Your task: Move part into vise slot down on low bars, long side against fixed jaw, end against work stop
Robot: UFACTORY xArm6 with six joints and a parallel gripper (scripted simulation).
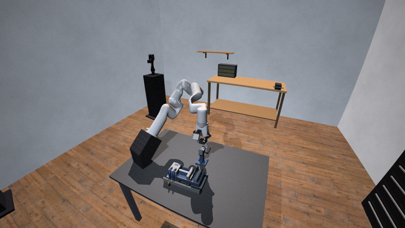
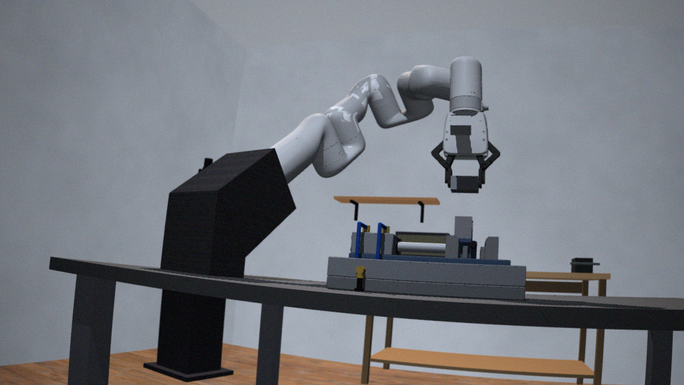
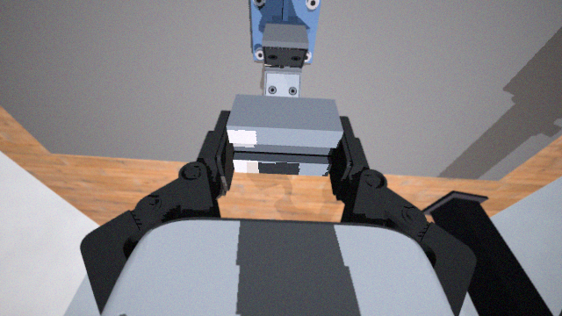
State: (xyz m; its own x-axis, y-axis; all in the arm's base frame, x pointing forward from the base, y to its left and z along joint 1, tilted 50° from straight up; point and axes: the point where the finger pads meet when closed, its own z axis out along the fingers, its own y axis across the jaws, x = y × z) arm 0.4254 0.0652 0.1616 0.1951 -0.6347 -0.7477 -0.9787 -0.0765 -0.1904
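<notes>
The part lies right at my hand. Round my hand: moving jaw: 4 cm ahead, 22 cm to the right, 17 cm below; then work stop: 6 cm ahead, 16 cm to the right, 16 cm below; then fixed jaw: 10 cm ahead, 20 cm to the right, 17 cm below.
</notes>
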